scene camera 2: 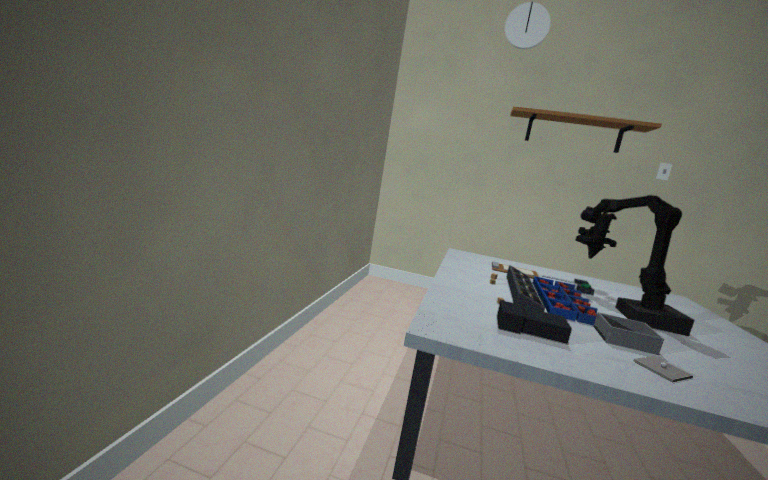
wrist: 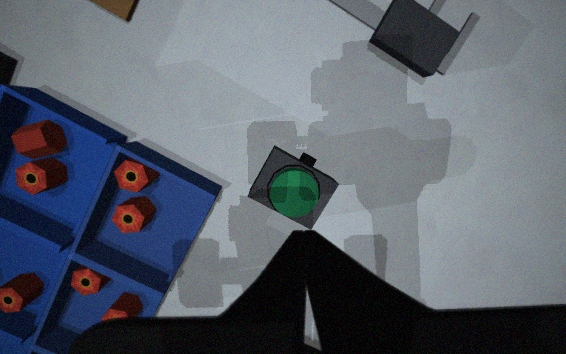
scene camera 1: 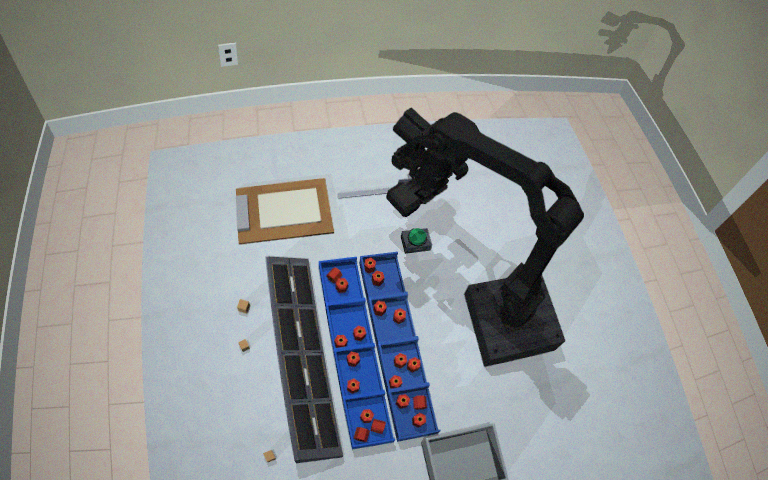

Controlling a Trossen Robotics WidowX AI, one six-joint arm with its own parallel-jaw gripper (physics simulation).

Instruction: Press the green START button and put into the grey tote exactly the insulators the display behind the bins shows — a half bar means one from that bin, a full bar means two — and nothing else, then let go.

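My gripper (scene camera 2: 592, 254) (wrist: 303, 241) is shut and empty, raised above the table near the green START button (scene camera 1: 417, 236) (wrist: 294, 192), which sits on a dark box. In the wrist view the button shows just beyond the fingertips. Two rows of blue bins (scene camera 1: 396, 329) (wrist: 187, 220) hold red insulators (scene camera 1: 400, 315) (wrist: 131, 176), some upright, some lying. The display (scene camera 1: 318, 454) (scene camera 2: 523, 288) behind them has dark windows with thin yellowish edges and white marks between; I cannot make out half or full bars. The grey tote (scene camera 1: 464, 452) (scene camera 2: 634, 337) shows no insulator in its visible part.
A brown clipboard (scene camera 1: 283, 233) lies beyond the bins, beside a thin grey bar (scene camera 1: 362, 193). Small wooden blocks (scene camera 1: 243, 306) lie behind the display. Black boxes (scene camera 2: 538, 326) stand at the display's end. A flat plate (scene camera 2: 659, 369) lies near the tote.
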